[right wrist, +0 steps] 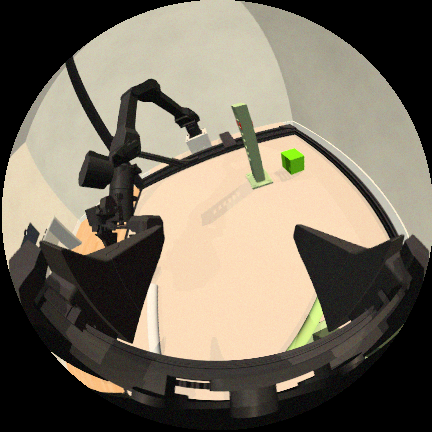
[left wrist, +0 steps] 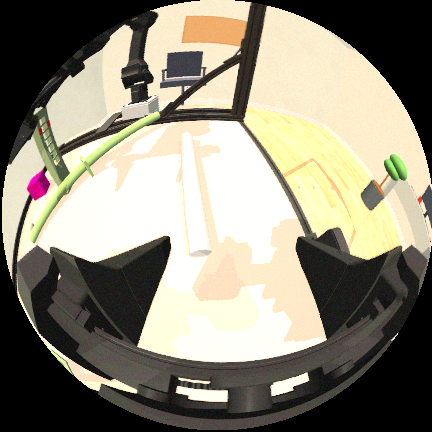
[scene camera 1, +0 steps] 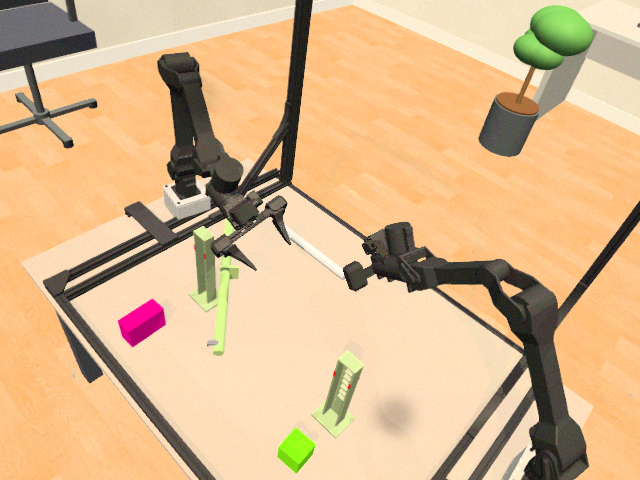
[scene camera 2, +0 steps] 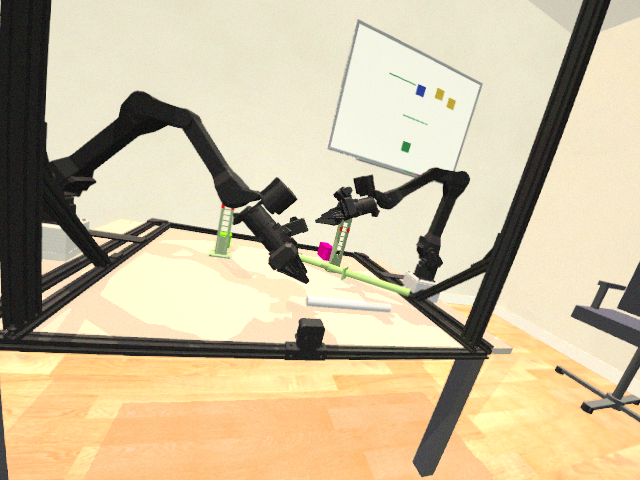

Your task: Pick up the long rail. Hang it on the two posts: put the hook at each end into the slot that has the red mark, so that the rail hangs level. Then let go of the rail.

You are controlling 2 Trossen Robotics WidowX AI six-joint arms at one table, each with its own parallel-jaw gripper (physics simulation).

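Places are measured from the left arm's base along level axes (x ahead, y left, z up), in millimetres.
Pixels of known places: left gripper, between the fingertips: [left wrist: 235, 243] [scene camera 1: 361, 259] [scene camera 2: 307, 277]; right gripper, between the fingertips: [right wrist: 231, 231] [scene camera 1: 273, 257] [scene camera 2: 318, 219]; left arm's base, origin of its link: [right wrist: 195, 133] [scene camera 2: 53, 220]; right arm's base, origin of its link: [left wrist: 139, 100] [scene camera 1: 186, 190] [scene camera 2: 423, 278].
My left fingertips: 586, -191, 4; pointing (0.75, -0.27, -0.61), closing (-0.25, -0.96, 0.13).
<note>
Ahead of a thing's pixels: the offset from my left fingertips to its top centre, as dx, dy, dz. "*": to the spot under its first point.
The long light-green rail @[+231, +244, -37] [scene camera 1: 221, 310] [scene camera 2: 374, 282] [left wrist: 107, 145] [right wrist: 306, 327] lies on the table beside one green post @[+215, +320, +136] [scene camera 1: 205, 271] [left wrist: 50, 150]. A grey hook @[* +93, +405, -57] [scene camera 1: 212, 342] shows at its near end in scene camera 1; the far end is partly hidden by the right arm. The other post @[-205, +335, +136] [scene camera 1: 350, 361] [scene camera 2: 223, 243] [right wrist: 255, 155] stands apart. Both posts are upright with red marks. My right gripper [scene camera 1: 272, 255] [right wrist: 231, 231] is open and empty above the table, close to the rail. My left gripper [scene camera 2: 306, 281] [left wrist: 235, 243] is open and empty, away from the rail.
A white rod @[+146, +15, -58] [scene camera 1: 317, 255] [scene camera 2: 348, 304] [left wrist: 194, 200] [right wrist: 154, 317] lies near my left gripper. A magenta block @[+236, +486, -23] [scene camera 1: 142, 322] [scene camera 2: 324, 251] [left wrist: 39, 186] lies near the first post and a green block @[-203, +449, -33] [scene camera 1: 296, 450] [right wrist: 293, 161] near the other. A black frame edges the table.
</note>
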